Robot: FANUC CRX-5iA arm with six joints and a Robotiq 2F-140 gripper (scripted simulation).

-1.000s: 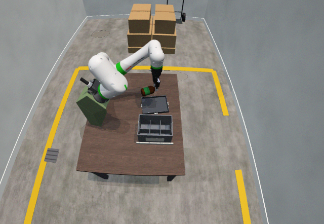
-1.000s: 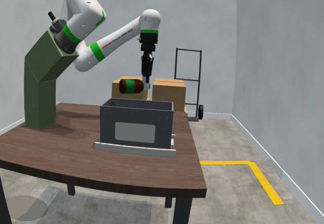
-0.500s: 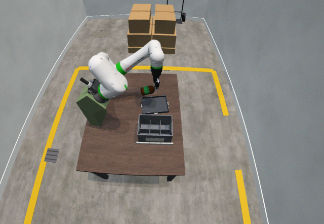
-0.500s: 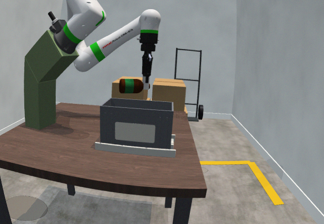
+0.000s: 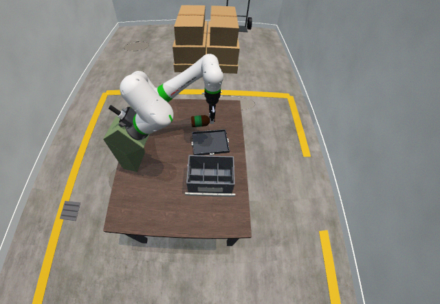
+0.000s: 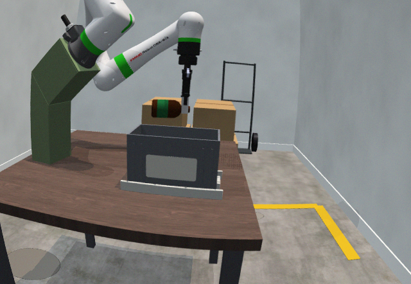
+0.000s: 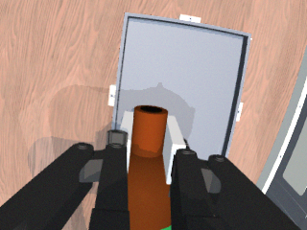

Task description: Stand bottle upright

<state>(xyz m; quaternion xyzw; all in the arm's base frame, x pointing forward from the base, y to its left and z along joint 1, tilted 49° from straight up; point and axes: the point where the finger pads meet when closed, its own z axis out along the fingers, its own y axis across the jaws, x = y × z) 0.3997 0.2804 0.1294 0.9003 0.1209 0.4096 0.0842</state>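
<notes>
My gripper is now 5 cm past the brown bottle, 1 cm to the left of it and 2 cm above it. From my hand the other things lie so: grey tray 5 cm to the right, 21 cm below; then dark grey crate 3 cm ahead, 35 cm to the right, 14 cm below.
</notes>
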